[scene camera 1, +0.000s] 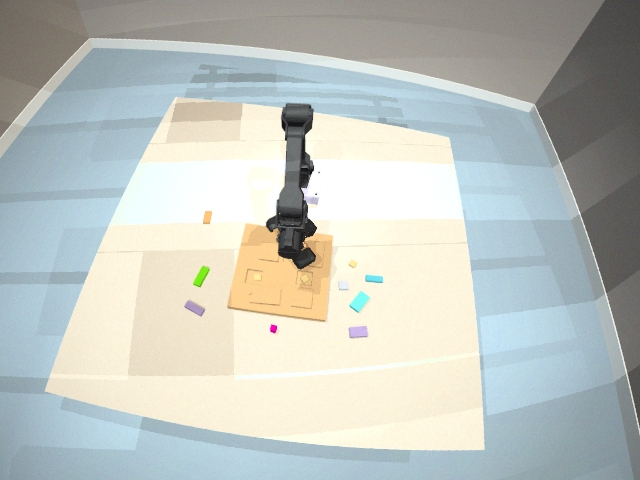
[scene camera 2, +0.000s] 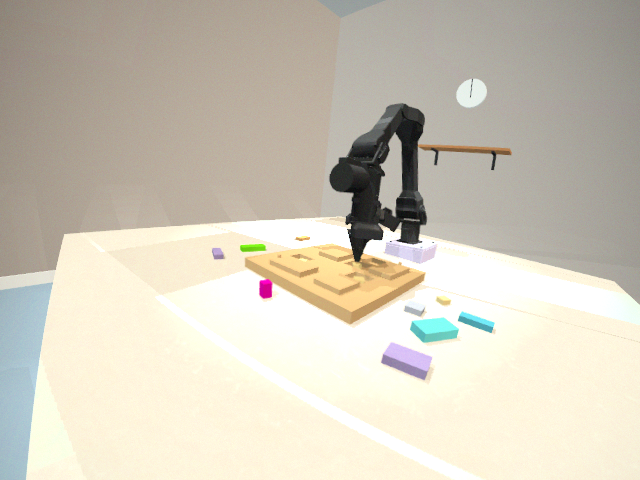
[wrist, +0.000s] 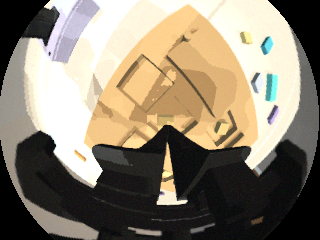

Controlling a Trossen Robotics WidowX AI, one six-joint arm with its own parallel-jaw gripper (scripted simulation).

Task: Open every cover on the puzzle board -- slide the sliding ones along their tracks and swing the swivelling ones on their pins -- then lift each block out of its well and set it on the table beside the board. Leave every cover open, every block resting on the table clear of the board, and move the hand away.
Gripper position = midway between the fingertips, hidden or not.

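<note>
There's a tan puzzle board (scene camera 2: 376, 291), and you'd also find it in scene camera 1 (scene camera 1: 283, 274) and in the wrist view (wrist: 146, 85). As for my gripper (scene camera 2: 356, 261), it's shut with nothing in it, and it shows in scene camera 1 (scene camera 1: 288, 254) and the wrist view (wrist: 167, 128) as well.
</note>
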